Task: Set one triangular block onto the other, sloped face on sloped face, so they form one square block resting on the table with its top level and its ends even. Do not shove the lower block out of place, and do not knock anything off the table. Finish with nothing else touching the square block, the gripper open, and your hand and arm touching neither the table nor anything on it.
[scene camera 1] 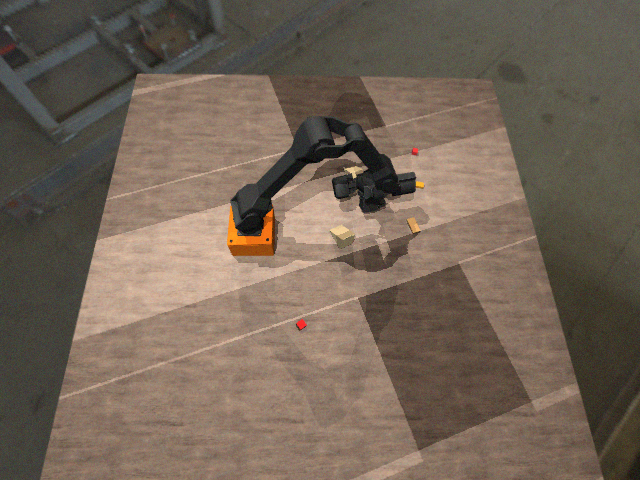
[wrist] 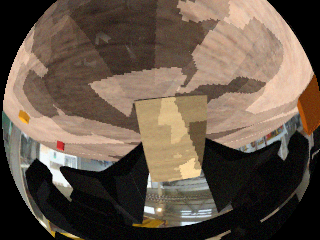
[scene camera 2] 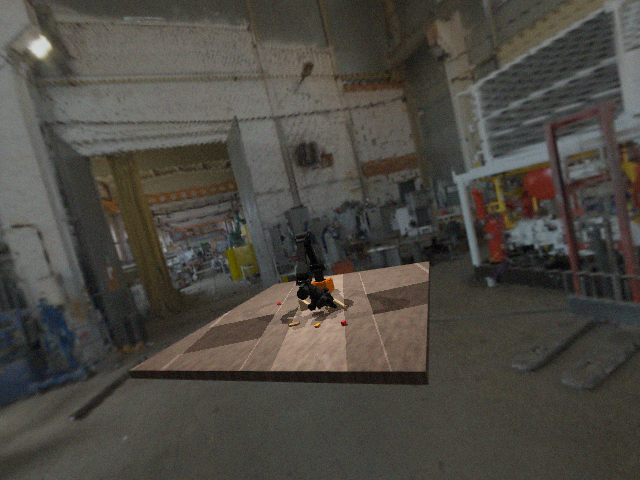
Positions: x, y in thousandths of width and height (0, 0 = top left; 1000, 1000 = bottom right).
Labels:
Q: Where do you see a tan triangular block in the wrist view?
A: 539, 540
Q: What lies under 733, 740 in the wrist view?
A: The gripper.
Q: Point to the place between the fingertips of the gripper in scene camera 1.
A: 554, 368

